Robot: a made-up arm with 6 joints. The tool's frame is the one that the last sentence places. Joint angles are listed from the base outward.
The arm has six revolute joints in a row. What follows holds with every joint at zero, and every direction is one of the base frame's. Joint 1 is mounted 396.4 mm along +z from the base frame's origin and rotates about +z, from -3.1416 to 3.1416 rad. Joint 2 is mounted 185 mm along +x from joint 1 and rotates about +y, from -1.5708 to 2.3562 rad. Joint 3 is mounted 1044 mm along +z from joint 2 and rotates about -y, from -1.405 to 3.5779 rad. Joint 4 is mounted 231.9 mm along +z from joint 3 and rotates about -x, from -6.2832 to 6.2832 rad. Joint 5 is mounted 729.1 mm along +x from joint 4 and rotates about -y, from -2.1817 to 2.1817 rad. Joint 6 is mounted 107.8 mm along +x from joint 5 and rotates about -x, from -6.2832 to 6.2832 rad. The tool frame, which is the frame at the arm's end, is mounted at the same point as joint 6; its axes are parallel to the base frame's.
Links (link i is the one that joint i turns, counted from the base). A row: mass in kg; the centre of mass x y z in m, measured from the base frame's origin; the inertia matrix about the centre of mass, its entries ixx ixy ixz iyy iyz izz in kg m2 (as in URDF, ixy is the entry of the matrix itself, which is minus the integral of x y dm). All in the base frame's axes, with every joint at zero. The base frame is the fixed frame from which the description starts. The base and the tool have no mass.
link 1: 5.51; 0.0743 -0.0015 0.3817; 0.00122 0 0 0.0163 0 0.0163
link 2: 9.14; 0.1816 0.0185 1.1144; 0.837 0 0 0.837 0 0.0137
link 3: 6.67; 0.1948 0.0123 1.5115; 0.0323 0 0 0.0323 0 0.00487
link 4: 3.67; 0.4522 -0.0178 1.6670; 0.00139 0 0 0.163 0 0.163
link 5: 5.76; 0.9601 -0.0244 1.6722; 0.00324 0 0 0.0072 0 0.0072
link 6: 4.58; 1.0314 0.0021 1.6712; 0.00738 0 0 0.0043 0 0.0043
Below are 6 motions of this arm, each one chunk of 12 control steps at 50 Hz.
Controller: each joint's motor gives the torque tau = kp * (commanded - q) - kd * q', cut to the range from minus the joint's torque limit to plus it. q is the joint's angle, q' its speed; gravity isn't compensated. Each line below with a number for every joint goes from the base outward.
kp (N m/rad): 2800 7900 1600 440 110 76
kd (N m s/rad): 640 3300 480 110 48 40
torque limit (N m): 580 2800 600 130 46 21
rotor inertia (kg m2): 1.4 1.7 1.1 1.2 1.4 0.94
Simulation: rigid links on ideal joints. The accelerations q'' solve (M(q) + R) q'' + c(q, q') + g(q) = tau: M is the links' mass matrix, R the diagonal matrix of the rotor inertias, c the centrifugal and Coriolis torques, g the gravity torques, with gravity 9.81 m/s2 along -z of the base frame. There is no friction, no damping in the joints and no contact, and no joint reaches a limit. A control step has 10 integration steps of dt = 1/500 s. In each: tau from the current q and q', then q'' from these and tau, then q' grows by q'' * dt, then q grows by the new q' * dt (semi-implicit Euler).
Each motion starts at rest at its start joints. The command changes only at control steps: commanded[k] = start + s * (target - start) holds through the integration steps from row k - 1 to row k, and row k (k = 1, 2, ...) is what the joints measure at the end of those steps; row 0 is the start. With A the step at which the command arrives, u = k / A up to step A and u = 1 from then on. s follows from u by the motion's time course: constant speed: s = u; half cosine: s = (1 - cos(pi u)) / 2; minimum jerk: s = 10 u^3 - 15 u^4 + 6 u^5; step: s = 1 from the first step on.
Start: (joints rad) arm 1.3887 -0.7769 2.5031 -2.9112 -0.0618 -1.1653
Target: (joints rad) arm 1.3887 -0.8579 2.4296 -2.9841 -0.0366 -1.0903
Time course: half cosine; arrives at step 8
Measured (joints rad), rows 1 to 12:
1: 1.3887 -0.7778 2.5038 -2.9114 -0.0619 -1.1653
2: 1.3887 -0.7795 2.5054 -2.9122 -0.0627 -1.1650
3: 1.3887 -0.7819 2.5069 -2.9138 -0.0641 -1.1645
4: 1.3887 -0.7850 2.5076 -2.9163 -0.0659 -1.1636
5: 1.3887 -0.7888 2.5075 -2.9198 -0.0679 -1.1622
6: 1.3887 -0.7930 2.5067 -2.9240 -0.0698 -1.1603
7: 1.3887 -0.7975 2.5054 -2.9286 -0.0716 -1.1581
8: 1.3887 -0.8020 2.5040 -2.9333 -0.0733 -1.1557
9: 1.3886 -0.8064 2.5027 -2.9377 -0.0749 -1.1532
10: 1.3887 -0.8106 2.5015 -2.9418 -0.0764 -1.1507
11: 1.3887 -0.8146 2.5004 -2.9456 -0.0779 -1.1483
12: 1.3887 -0.8184 2.4994 -2.9490 -0.0794 -1.1460

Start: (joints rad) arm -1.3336 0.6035 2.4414 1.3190 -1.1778 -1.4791
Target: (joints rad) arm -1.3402 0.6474 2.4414 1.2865 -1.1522 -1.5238
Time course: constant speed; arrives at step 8
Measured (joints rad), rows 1 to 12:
1: -1.3336 0.6042 2.4431 1.3189 -1.1783 -1.4792
2: -1.3337 0.6052 2.4454 1.3188 -1.1797 -1.4794
3: -1.3339 0.6064 2.4477 1.3184 -1.1815 -1.4798
4: -1.3341 0.6077 2.4499 1.3178 -1.1834 -1.4804
5: -1.3344 0.6093 2.4521 1.3169 -1.1853 -1.4812
6: -1.3347 0.6110 2.4541 1.3158 -1.1870 -1.4822
7: -1.3351 0.6129 2.4559 1.3145 -1.1885 -1.4833
8: -1.3355 0.6150 2.4576 1.3129 -1.1898 -1.4846
9: -1.3359 0.6171 2.4591 1.3112 -1.1911 -1.4860
10: -1.3363 0.6192 2.4603 1.3097 -1.1922 -1.4875
11: -1.3367 0.6211 2.4615 1.3082 -1.1934 -1.4888
12: -1.3370 0.6230 2.4625 1.3068 -1.1944 -1.4902

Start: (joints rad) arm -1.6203 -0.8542 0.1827 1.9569 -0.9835 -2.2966
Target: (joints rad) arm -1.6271 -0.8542 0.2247 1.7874 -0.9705 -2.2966
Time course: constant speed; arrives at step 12
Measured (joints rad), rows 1 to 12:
1: -1.6203 -0.8549 0.1819 1.9559 -0.9838 -2.2966
2: -1.6204 -0.8559 0.1815 1.9537 -0.9847 -2.2966
3: -1.6205 -0.8569 0.1815 1.9505 -0.9859 -2.2965
4: -1.6207 -0.8579 0.1819 1.9464 -0.9873 -2.2965
5: -1.6209 -0.8589 0.1826 1.9416 -0.9888 -2.2965
6: -1.6211 -0.8599 0.1835 1.9360 -0.9903 -2.2965
7: -1.6213 -0.8608 0.1846 1.9298 -0.9917 -2.2965
8: -1.6216 -0.8617 0.1859 1.9229 -0.9930 -2.2964
9: -1.6219 -0.8625 0.1873 1.9155 -0.9943 -2.2964
10: -1.6223 -0.8633 0.1889 1.9075 -0.9955 -2.2964
11: -1.6226 -0.8641 0.1906 1.8990 -0.9965 -2.2964
12: -1.6230 -0.8648 0.1925 1.8901 -0.9975 -2.2964

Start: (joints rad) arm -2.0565 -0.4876 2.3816 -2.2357 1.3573 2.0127
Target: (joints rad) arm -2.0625 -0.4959 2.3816 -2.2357 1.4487 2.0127
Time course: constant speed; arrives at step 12
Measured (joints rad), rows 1 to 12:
1: -2.0565 -0.4881 2.3829 -2.2356 1.3577 2.0127
2: -2.0566 -0.4892 2.3855 -2.2352 1.3585 2.0127
3: -2.0566 -0.4904 2.3887 -2.2346 1.3595 2.0127
4: -2.0568 -0.4917 2.3919 -2.2339 1.3609 2.0127
5: -2.0569 -0.4930 2.3950 -2.2332 1.3624 2.0127
6: -2.0571 -0.4943 2.3979 -2.2326 1.3643 2.0127
7: -2.0573 -0.4956 2.4007 -2.2320 1.3663 2.0126
8: -2.0576 -0.4969 2.4033 -2.2314 1.3687 2.0126
9: -2.0578 -0.4981 2.4057 -2.2309 1.3712 2.0126
10: -2.0581 -0.4993 2.4079 -2.2304 1.3740 2.0126
11: -2.0584 -0.5004 2.4100 -2.2300 1.3771 2.0126
12: -2.0588 -0.5016 2.4119 -2.2296 1.3803 2.0125

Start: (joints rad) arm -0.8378 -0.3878 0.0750 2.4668 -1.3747 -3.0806
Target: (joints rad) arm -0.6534 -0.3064 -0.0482 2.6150 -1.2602 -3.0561
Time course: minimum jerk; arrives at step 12
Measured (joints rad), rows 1 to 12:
1: -0.8377 -0.3882 0.0736 2.4666 -1.3750 -3.0806
2: -0.8373 -0.3885 0.0715 2.4665 -1.3758 -3.0806
3: -0.8359 -0.3885 0.0691 2.4668 -1.3766 -3.0806
4: -0.8330 -0.3883 0.0663 2.4681 -1.3774 -3.0804
5: -0.8284 -0.3876 0.0629 2.4708 -1.3778 -3.0802
6: -0.8218 -0.3865 0.0587 2.4750 -1.3779 -3.0799
7: -0.8133 -0.3848 0.0535 2.4806 -1.3773 -3.0795
8: -0.8034 -0.3827 0.0475 2.4875 -1.3759 -3.0790
9: -0.7926 -0.3801 0.0407 2.4953 -1.3739 -3.0783
10: -0.7815 -0.3772 0.0334 2.5036 -1.3710 -3.0776
11: -0.7708 -0.3742 0.0258 2.5117 -1.3676 -3.0768
12: -0.7608 -0.3712 0.0184 2.5195 -1.3638 -3.0760

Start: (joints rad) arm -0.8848 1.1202 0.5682 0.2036 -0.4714 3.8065
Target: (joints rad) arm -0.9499 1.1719 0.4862 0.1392 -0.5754 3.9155
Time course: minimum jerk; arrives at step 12
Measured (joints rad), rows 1 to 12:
1: -0.8848 1.1210 0.5675 0.2035 -0.4714 3.8065
2: -0.8848 1.1225 0.5652 0.2032 -0.4717 3.8066
3: -0.8849 1.1243 0.5620 0.2026 -0.4725 3.8068
4: -0.8852 1.1264 0.5583 0.2014 -0.4738 3.8073
5: -0.8857 1.1287 0.5540 0.1997 -0.4757 3.8082
6: -0.8865 1.1313 0.5493 0.1974 -0.4781 3.8096
7: -0.8878 1.1341 0.5441 0.1944 -0.4810 3.8116
8: -0.8896 1.1372 0.5384 0.1910 -0.4845 3.8141
9: -0.8918 1.1404 0.5323 0.1871 -0.4884 3.8170
10: -0.8946 1.1437 0.5260 0.1832 -0.4928 3.8203
11: -0.8976 1.1471 0.5197 0.1793 -0.4975 3.8237
12: -0.9010 1.1504 0.5135 0.1756 -0.5023 3.8272

